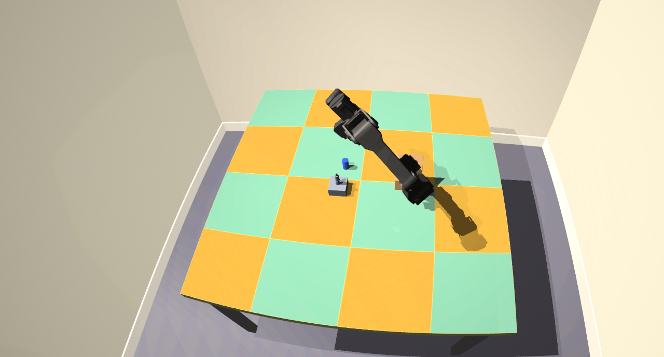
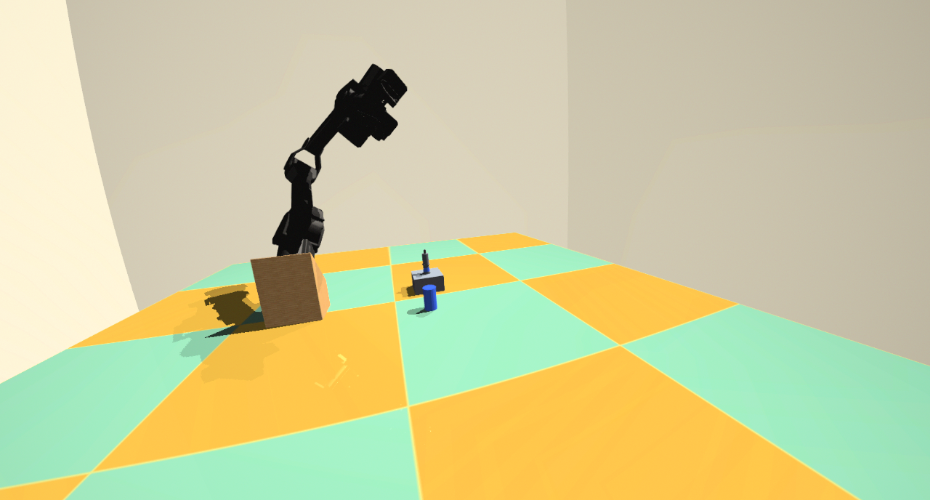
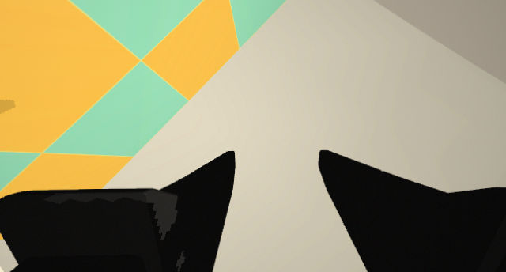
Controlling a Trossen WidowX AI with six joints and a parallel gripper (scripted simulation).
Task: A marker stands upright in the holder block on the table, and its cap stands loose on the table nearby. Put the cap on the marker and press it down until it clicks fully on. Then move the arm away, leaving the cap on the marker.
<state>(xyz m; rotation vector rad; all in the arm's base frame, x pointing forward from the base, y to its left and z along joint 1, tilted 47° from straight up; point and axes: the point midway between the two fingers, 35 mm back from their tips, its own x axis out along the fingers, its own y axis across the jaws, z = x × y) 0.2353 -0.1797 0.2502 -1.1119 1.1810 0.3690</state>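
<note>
Right now my gripper tip is 39 cm above the marker cap, 7 cm to the left of it and 6 cm short of it.
</note>
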